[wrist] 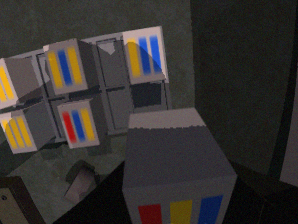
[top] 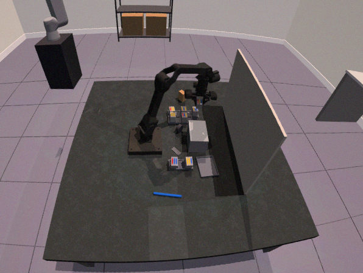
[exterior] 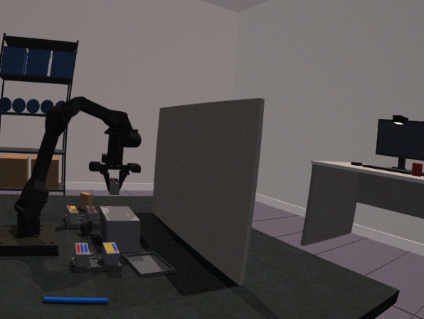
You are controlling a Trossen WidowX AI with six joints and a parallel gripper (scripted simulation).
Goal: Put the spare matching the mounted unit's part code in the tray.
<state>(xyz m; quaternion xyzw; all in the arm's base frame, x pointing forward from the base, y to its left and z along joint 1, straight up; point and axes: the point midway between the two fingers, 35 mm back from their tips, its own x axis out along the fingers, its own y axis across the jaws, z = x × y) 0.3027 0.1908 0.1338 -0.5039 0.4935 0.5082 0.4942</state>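
My gripper tip is now 35 cm to the left of the grey tray, 13 cm above it and 4 cm short of it. Also, from my gripper tip: white mounted unit: 17 cm to the right, 8 cm below, 1 cm behind; dark disc: 11 cm below, 11 cm behind, 10 cm to the right; tall panel: 22 cm ahead, 17 cm to the right, 9 cm above.
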